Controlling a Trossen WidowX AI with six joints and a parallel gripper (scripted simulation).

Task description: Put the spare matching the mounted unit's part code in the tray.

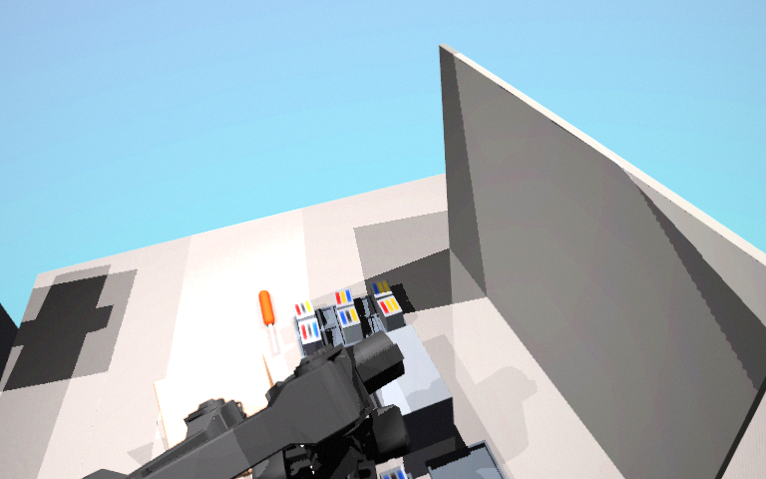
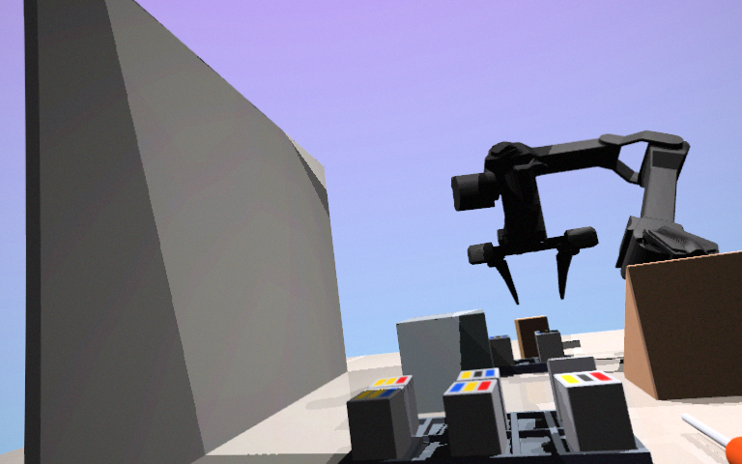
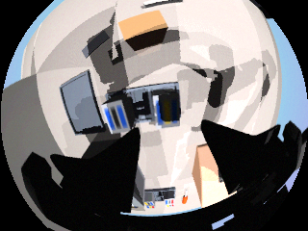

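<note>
My gripper tip is 18 cm short of the blue-grey tray, 1 cm to the left of it and 9 cm above it. The rest, counted from my gripper tip: mounted unit 12 cm ahead, 16 cm to the left, 5 cm below; then grey wall 37 cm ahead, 18 cm to the left, 13 cm above.
</note>
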